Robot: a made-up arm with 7 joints. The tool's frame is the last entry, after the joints. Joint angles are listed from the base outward.
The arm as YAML. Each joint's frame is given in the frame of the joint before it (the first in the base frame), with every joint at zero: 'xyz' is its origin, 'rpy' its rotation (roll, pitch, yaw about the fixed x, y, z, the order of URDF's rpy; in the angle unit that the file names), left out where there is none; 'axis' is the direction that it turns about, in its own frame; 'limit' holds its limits. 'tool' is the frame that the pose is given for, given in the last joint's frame.
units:
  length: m
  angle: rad
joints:
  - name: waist
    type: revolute
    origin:
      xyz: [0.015, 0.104, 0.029]
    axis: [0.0, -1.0, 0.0]
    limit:
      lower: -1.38
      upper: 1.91
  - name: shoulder
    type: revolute
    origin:
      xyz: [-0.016, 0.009, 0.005]
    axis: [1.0, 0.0, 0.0]
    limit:
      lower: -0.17
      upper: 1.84
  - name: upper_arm
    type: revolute
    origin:
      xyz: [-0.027, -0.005, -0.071]
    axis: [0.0, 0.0, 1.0]
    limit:
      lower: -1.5
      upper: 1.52
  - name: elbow
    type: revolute
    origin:
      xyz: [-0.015, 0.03, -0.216]
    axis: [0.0, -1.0, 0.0]
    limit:
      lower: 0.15
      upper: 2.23
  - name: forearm
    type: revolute
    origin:
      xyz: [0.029, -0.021, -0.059]
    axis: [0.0, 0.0, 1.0]
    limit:
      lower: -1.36
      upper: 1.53
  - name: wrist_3
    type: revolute
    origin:
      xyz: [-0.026, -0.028, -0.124]
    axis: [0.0, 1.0, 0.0]
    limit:
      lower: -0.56
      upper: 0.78
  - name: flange
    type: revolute
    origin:
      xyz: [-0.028, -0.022, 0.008]
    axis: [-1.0, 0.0, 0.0]
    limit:
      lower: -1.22
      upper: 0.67
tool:
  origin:
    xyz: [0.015, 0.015, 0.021]
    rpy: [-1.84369, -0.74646, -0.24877]
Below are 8 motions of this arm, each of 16 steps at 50 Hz.
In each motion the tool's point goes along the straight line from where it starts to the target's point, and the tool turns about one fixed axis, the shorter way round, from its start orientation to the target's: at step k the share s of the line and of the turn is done. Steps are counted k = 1, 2, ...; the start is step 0. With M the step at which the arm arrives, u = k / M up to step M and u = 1 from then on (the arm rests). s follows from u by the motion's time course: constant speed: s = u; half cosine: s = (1 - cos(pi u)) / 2; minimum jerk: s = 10 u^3 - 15 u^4 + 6 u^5.
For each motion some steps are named. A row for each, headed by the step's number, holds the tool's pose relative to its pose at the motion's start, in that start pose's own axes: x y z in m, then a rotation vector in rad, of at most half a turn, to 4 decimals.
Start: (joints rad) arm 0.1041 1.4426 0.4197 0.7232 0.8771 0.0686 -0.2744
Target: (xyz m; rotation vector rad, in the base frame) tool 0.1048 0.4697 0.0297 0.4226 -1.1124 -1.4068
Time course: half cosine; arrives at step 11
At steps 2, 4, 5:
2: 0.0025 0.0018 0.0008 0.0088 -0.0036 -0.0196
4: 0.0091 0.0067 0.0029 0.0325 -0.0133 -0.0721
5: 0.0134 0.0098 0.0042 0.0476 -0.0194 -0.1058

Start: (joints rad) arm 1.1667 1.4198 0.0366 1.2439 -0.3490 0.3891 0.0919
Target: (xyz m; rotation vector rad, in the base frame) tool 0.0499 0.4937 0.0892 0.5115 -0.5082 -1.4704
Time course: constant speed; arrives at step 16
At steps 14, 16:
14: -0.0477 -0.0315 0.0177 0.0628 -0.2396 -0.0486
16: -0.0545 -0.0360 0.0203 0.0718 -0.2738 -0.0555

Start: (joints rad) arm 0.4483 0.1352 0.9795 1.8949 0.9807 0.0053 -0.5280
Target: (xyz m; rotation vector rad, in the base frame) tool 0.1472 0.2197 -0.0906 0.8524 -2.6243 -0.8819
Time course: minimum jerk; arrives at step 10
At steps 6, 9, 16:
6: -0.0047 0.0175 -0.0021 0.0107 -0.0460 -0.1237
9: -0.0069 0.0255 -0.0031 0.0155 -0.0668 -0.1797
16: -0.0069 0.0257 -0.0031 0.0157 -0.0673 -0.1812

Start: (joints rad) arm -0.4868 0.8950 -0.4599 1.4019 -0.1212 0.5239 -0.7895
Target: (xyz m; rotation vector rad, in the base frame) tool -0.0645 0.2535 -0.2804 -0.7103 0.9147 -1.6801
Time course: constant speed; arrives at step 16
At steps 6, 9, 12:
6: 0.0147 0.0125 -0.0119 -0.1082 0.0135 -0.0341
9: 0.0221 0.0188 -0.0178 -0.1624 0.0202 -0.0512
12: 0.0294 0.0250 -0.0238 -0.2165 0.0269 -0.0682

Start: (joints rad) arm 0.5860 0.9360 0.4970 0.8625 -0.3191 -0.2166 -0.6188
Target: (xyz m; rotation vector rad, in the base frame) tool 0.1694 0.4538 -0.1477 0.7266 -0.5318 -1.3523
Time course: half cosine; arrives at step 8
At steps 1, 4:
1: -0.0002 -0.0004 -0.0001 -0.0029 -0.0016 -0.0025
4: -0.0021 -0.0048 -0.0014 -0.0377 -0.0205 -0.0329

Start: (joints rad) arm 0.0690 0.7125 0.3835 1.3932 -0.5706 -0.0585 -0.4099
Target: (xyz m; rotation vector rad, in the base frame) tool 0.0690 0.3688 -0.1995 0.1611 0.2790 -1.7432
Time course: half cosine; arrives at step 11
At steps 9, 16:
9: 0.0047 -0.0360 0.0070 -0.3399 0.0035 0.0019
16: 0.0051 -0.0391 0.0076 -0.3692 0.0038 0.0021

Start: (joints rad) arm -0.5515 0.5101 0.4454 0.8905 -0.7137 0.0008 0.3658
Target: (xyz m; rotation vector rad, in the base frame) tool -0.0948 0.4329 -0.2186 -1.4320 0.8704 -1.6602
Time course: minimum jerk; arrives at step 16
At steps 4, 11, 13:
4: -0.0037 -0.0066 0.0066 -0.0235 0.0407 -0.0067
11: -0.0294 -0.0522 0.0525 -0.1860 0.3228 -0.0533
13: -0.0341 -0.0606 0.0609 -0.2157 0.3744 -0.0618

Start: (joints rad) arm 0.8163 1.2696 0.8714 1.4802 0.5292 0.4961 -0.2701
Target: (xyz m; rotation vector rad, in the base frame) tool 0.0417 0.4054 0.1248 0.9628 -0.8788 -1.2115
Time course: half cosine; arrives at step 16
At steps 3, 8, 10, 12, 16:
3: 0.0001 0.0039 0.0024 -0.0290 0.0429 0.0042
8: 0.0005 0.0229 0.0140 -0.1723 0.2547 0.0249
10: 0.0006 0.0317 0.0193 -0.2383 0.3521 0.0344
12: 0.0008 0.0391 0.0239 -0.2942 0.4347 0.0425
16: 0.0009 0.0458 0.0280 -0.3447 0.5093 0.0498

